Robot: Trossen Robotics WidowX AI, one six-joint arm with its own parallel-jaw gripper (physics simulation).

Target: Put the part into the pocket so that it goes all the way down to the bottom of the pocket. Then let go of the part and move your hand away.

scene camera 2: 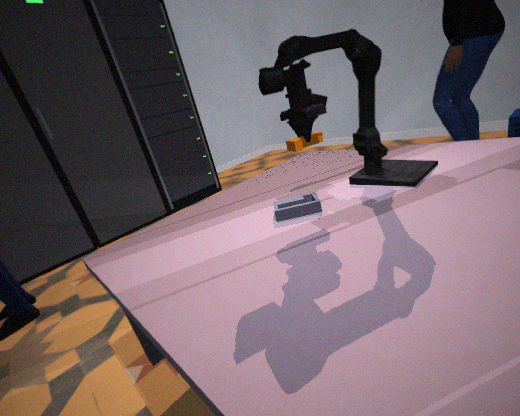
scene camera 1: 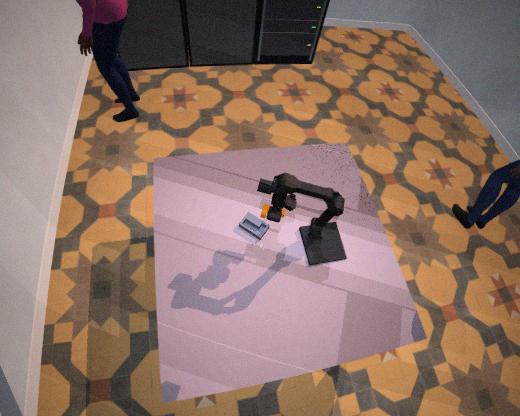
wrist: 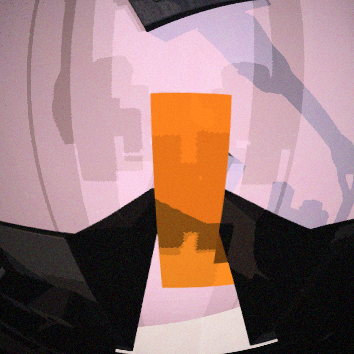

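Where they show: gripper, fingertip midpoint: [scene camera 2: 305, 141] [scene camera 1: 274, 211] [wrist: 186, 195]; arm's base, link origin: [scene camera 2: 373, 171] [scene camera 1: 314, 234].
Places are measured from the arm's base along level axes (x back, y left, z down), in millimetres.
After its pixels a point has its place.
An orange oblong part [scene camera 1: 264, 211] @[z -196, x -268, y -132 mm] [scene camera 2: 295, 144] @[z -188, x -287, y -122 mm] [wrist: 191, 120] @[z -195, x -182, y -102 mm] is held across my gripper [scene camera 1: 274, 215] @[z -178, x -216, y -126 mm] [scene camera 2: 307, 138] @[z -178, x -216, y -126 mm] [wrist: 189, 192] @[z -178, x -216, y -126 mm], which is shut on it, with both ends sticking out. The part hangs well above the table, about level. The grey block with the pocket [scene camera 1: 248, 231] @[z 5, x -333, y -137 mm] [scene camera 2: 299, 213] @[z 13, x -328, y -131 mm] sits on the table, its rectangular opening facing up and empty. In scene camera 1 the part appears up and to the right of the block. In the wrist view a small bluish patch shows at the part's right edge; I cannot tell if it is block or shadow.
The arm's black base plate [scene camera 1: 326, 251] @[z 7, x 23, y 109 mm] [scene camera 2: 395, 175] @[z 6, x -37, y 79 mm] [wrist: 195, 11] @[z 17, x -72, y 11 mm] stands on the pink table [scene camera 1: 280, 340] @[z 24, x -384, y 424 mm] [scene camera 2: 450, 300] @[z 24, x -583, y 258 mm], to the right of the block in both scene views. The arm's shadow falls across the table. Dark cabinets [scene camera 1: 155, 32] [scene camera 2: 45, 130] and people stand beyond the table.
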